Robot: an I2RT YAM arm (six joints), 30 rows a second.
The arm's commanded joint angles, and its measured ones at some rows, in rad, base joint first. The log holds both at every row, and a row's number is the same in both.
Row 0, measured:
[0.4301, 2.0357, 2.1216, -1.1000, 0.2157, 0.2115]
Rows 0 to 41, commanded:
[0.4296, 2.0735, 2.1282, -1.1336, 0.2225, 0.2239]
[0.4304, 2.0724, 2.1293, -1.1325, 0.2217, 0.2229]
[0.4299, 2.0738, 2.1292, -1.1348, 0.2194, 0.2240]
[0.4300, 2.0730, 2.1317, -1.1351, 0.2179, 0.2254]
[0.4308, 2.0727, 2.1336, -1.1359, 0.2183, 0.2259]
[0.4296, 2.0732, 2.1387, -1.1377, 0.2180, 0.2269]
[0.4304, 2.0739, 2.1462, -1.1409, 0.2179, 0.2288]
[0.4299, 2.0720, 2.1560, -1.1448, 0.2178, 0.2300]
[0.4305, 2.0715, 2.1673, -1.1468, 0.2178, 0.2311]
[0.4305, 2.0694, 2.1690, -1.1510, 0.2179, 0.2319]
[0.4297, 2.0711, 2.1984, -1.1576, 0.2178, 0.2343]
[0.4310, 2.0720, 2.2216, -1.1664, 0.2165, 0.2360]
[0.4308, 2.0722, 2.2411, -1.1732, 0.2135, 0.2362]
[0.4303, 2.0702, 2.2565, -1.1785, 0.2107, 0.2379]
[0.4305, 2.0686, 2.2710, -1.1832, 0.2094, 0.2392]
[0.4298, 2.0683, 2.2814, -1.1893, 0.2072, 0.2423]
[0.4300, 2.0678, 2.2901, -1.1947, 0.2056, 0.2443]
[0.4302, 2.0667, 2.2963, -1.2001, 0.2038, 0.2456]
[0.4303, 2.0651, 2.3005, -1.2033, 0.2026, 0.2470]
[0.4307, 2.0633, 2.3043, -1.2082, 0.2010, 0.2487]
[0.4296, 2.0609, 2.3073, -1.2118, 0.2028, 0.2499]
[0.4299, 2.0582, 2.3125, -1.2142, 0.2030, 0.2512]
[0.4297, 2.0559, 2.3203, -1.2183, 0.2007, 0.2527]
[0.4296, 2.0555, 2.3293, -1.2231, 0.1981, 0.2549]
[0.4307, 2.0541, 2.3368, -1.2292, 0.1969, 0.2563]
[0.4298, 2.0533, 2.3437, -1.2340, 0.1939, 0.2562]
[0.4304, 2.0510, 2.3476, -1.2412, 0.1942, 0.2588]
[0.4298, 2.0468, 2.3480, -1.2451, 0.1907, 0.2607]
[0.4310, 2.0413, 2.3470, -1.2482, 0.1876, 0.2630]
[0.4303, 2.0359, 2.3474, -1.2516, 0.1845, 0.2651]
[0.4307, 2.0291, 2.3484, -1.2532, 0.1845, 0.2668]
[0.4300, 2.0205, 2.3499, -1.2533, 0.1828, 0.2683]
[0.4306, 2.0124, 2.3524, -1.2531, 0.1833, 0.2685]
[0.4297, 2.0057, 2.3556, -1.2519, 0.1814, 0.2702]
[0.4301, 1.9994, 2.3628, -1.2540, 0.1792, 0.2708]
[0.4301, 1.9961, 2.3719, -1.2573, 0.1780, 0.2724]
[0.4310, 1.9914, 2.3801, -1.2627, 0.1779, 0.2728]
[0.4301, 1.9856, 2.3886, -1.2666, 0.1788, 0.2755]
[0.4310, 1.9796, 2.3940, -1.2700, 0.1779, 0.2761]
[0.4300, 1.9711, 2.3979, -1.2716, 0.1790, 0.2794]
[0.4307, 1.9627, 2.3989, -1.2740, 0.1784, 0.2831]
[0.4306, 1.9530, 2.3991, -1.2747, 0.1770, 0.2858]
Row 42, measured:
[0.4301, 2.0293, 2.3592, -1.2369, 0.1799, 0.2695]
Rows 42 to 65, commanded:
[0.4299, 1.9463, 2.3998, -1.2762, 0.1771, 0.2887]
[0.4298, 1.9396, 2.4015, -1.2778, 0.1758, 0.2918]
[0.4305, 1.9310, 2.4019, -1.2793, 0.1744, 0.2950]
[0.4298, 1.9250, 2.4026, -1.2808, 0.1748, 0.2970]
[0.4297, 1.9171, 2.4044, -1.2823, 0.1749, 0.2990]
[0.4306, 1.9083, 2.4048, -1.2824, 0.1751, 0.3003]
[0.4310, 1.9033, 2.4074, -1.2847, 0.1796, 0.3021]
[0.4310, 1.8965, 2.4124, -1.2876, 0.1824, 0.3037]
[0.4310, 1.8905, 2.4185, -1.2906, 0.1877, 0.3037]
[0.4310, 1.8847, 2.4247, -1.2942, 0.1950, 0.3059]
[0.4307, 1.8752, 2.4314, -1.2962, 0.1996, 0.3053]
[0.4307, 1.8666, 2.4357, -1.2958, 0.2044, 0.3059]
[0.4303, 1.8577, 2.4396, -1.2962, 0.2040, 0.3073]
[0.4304, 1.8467, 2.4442, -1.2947, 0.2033, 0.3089]
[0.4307, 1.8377, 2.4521, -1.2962, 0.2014, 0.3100]
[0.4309, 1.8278, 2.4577, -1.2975, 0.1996, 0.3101]
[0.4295, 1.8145, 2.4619, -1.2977, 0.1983, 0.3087]
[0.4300, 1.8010, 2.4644, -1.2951, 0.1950, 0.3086]
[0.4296, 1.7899, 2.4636, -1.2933, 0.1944, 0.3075]
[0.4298, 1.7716, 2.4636, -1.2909, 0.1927, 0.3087]
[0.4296, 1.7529, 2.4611, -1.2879, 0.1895, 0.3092]
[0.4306, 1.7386, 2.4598, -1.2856, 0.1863, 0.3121]
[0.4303, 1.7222, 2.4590, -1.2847, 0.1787, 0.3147]
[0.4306, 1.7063, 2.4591, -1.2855, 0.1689, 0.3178]
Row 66, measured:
[0.4301, 1.7878, 2.4241, -1.2686, 0.1833, 0.2996]
